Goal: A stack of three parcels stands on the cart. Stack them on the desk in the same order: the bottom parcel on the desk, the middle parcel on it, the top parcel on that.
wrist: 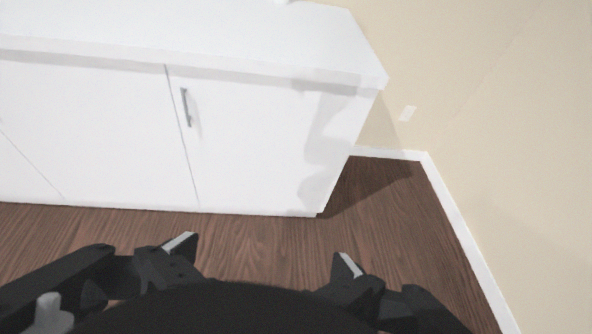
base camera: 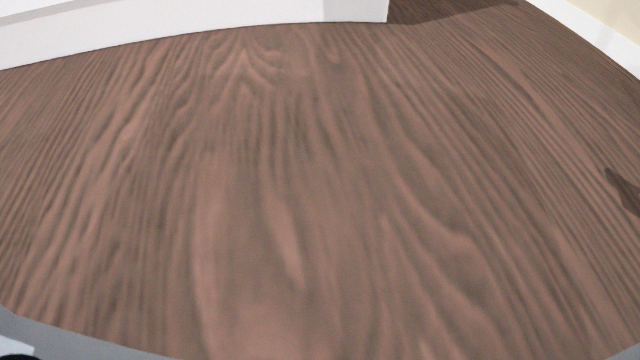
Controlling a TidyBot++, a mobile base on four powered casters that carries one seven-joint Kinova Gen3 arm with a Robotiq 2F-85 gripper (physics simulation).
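Places are measured from the arm's base along level axes (x ahead, y left, z up), in millimetres.
Where they show: gripper, fingertip midpoint: (wrist: pixel 265 258).
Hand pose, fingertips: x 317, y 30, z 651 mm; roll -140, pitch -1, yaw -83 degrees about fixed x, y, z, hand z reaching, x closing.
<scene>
Each offset is from my fingertips to the top centre of the thing. "spot": to the spot under its first point.
My gripper (wrist: pixel 265 258) is open, with its two fingers wide apart at the bottom of the wrist view and nothing between them. Behind them, the wood floor and the front of a white cabinet show. The parcels, the cart and the desk do not show in either view.
The white cabinet (base camera: pixel 200 20) (wrist: pixel 245 135) crosses ahead, with a flat top and a grey handle @[spot: dx +469, dy +351, dz -300 mm] (wrist: pixel 186 107). Its right end stands short of the beige wall (wrist: pixel 525 125). A white baseboard (base camera: pixel 595 32) (wrist: pixel 462 227) runs along the right. A small white plate @[dx +1340, dy -584, dz -590 mm] (wrist: pixel 407 113) is on the wall.
</scene>
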